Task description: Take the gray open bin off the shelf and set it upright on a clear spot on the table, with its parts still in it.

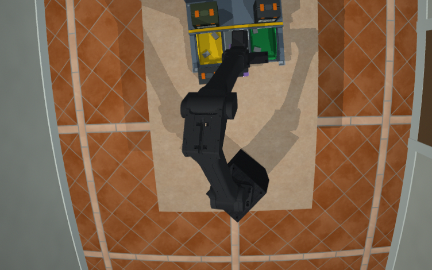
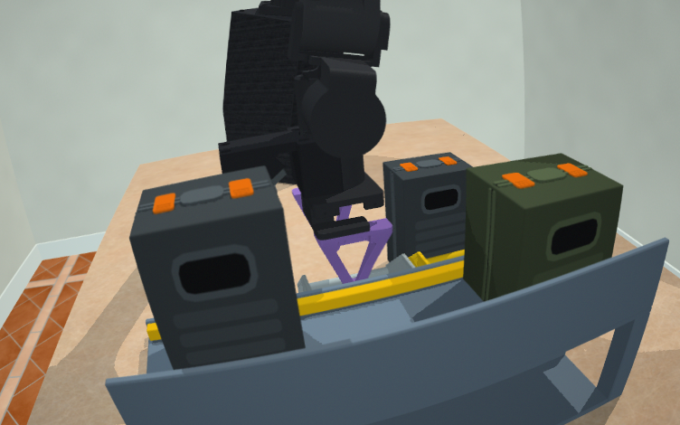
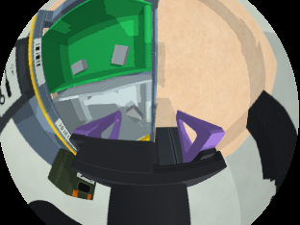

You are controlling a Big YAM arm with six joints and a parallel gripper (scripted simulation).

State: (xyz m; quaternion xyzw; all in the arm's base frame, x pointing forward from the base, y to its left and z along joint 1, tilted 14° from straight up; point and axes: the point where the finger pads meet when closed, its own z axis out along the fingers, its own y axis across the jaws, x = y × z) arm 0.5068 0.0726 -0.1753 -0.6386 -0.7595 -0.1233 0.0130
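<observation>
Now: the gray open bin 80 mm ahead of my hand, 20 mm to the left of it and 20 mm below it. Round my hand: green bin (100 mm ahead, 90 mm to the right, 20 mm below); yellow bin (130 mm to the left, 60 mm ahead, 20 mm below); yellow rail (130 mm ahead, 50 mm above, 30 mm to the left).
</observation>
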